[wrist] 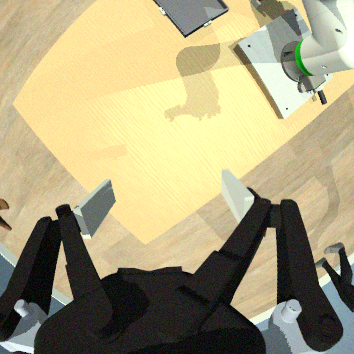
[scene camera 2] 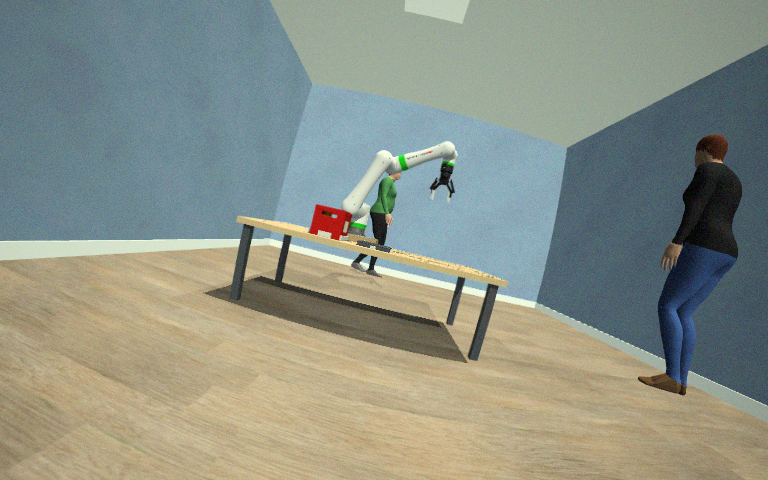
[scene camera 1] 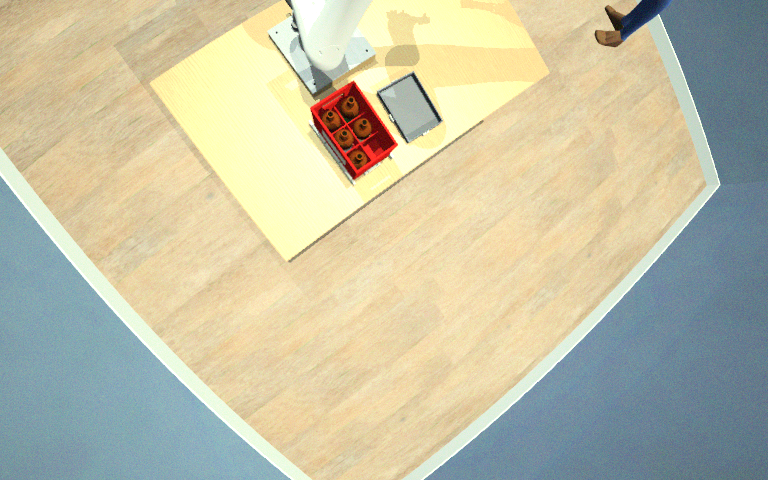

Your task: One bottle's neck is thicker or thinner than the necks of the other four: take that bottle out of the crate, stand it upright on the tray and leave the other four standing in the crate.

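Places are measured from the arm's base along level axes (x back, y left, z down), in centimetres.
Pixels of known places: gripper, fingertip midpoint: [wrist: 165, 185] [scene camera 2: 439, 200]; arm's base, origin of the base link: [wrist: 296, 61] [scene camera 2: 355, 235].
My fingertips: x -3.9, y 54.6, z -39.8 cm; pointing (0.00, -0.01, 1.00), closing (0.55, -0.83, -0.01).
Ahead of a thing's pixels: the offset from my fingertips to its middle. Level surfaces: height alone.
A red crate @(dx -36.4, dy -65.8, dz +35.0 cm) [scene camera 1: 376, 116] [scene camera 2: 340, 224] stands on the table beside the arm's base. Brown bottles @(dx -27.5, dy -61.2, dz +35.2 cm) [scene camera 1: 350, 107] @(dx -27.8, dy -70.4, dz +35.2 cm) [scene camera 1: 330, 119] @(dx -36.6, dy -61.7, dz +35.2 cm) [scene camera 1: 363, 128] @(dx -36.1, dy -70.1, dz +35.2 cm) [scene camera 1: 343, 138] @(dx -45.6, dy -70.3, dz +35.2 cm) [scene camera 1: 358, 159] stand upright in five of its six compartments; the one at the front right is empty. Which neck differs is too small to tell. The grey tray @(dx -37.9, dy -36.0, dz +42.5 cm) [scene camera 1: 408, 108] [scene camera 2: 373, 246] [wrist: 194, 14] lies to the right of the crate, with no bottle on it. My gripper [scene camera 2: 440, 197] [wrist: 165, 185] is open and empty, high above the table, away from crate and tray. Bottles do not show in the wrist view.
The wooden table @(dz +43.8 cm) [scene camera 1: 226, 141] [scene camera 2: 430, 263] [wrist: 150, 150] carries the arm's base plate [scene camera 1: 358, 52] [wrist: 265, 67]. A person in green [scene camera 2: 386, 196] stands behind the table, near the arm in the view. A person in black and blue [scene camera 2: 710, 209] stands at the right.
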